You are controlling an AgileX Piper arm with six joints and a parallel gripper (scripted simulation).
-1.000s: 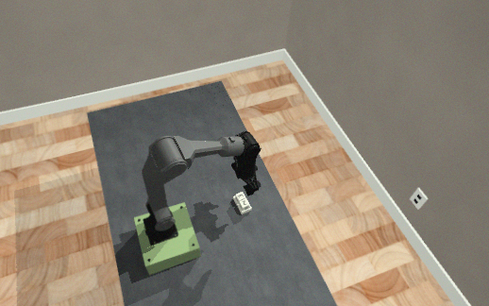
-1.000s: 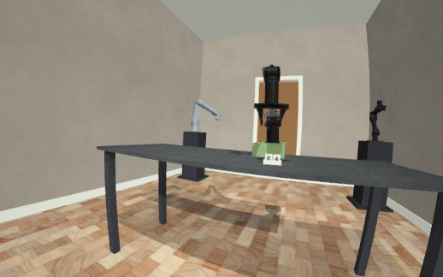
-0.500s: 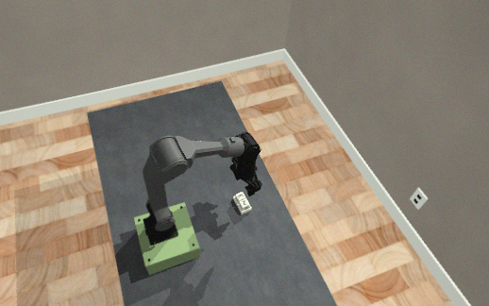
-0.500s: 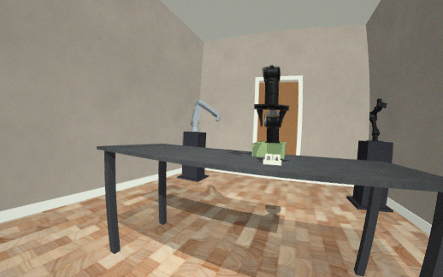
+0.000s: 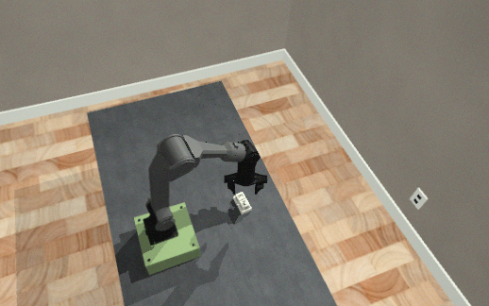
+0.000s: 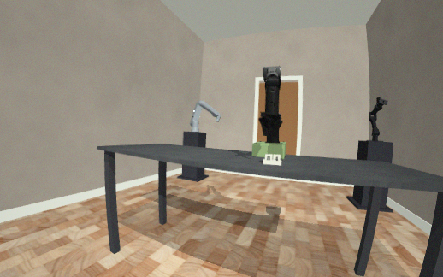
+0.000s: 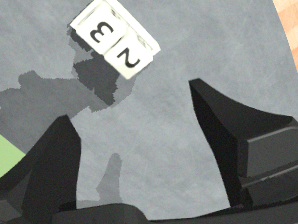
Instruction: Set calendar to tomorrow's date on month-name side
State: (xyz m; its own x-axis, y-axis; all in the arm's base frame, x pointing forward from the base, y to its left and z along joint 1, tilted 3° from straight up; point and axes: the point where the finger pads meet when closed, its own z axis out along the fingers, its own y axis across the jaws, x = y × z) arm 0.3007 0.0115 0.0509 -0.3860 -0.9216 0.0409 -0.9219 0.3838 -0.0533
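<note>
The white digit cube is 10 cm below my hand. Round my hand: calendar tray 2 cm to the left, 11 cm below.
</note>
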